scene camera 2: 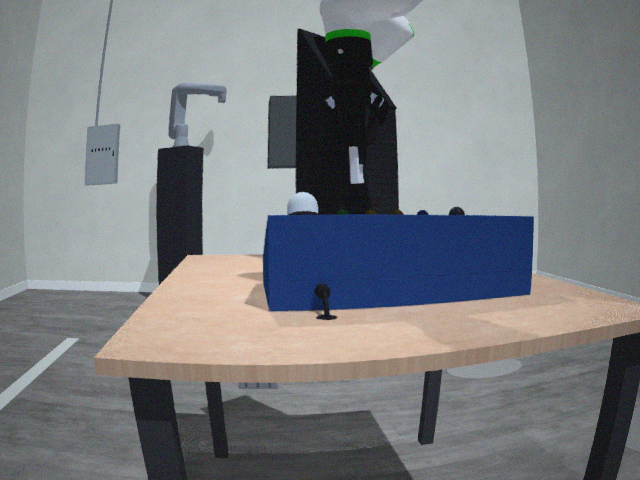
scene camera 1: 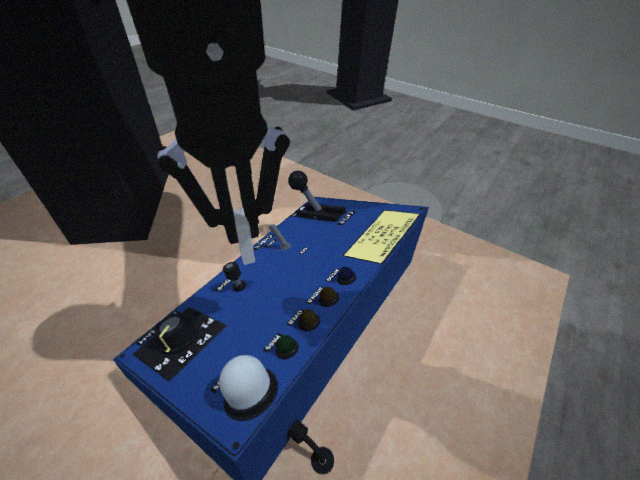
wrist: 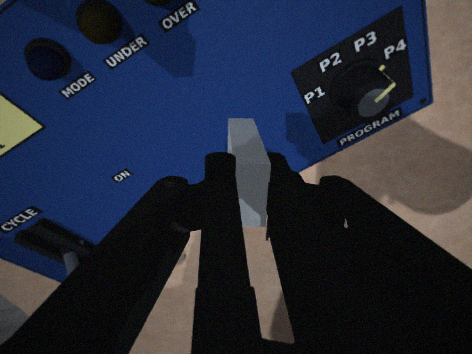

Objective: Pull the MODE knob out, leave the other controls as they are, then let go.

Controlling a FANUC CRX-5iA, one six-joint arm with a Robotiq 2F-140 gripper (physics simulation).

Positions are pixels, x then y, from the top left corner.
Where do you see a program dial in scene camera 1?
At 175,333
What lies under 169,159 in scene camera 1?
My gripper.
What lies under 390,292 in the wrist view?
My gripper.
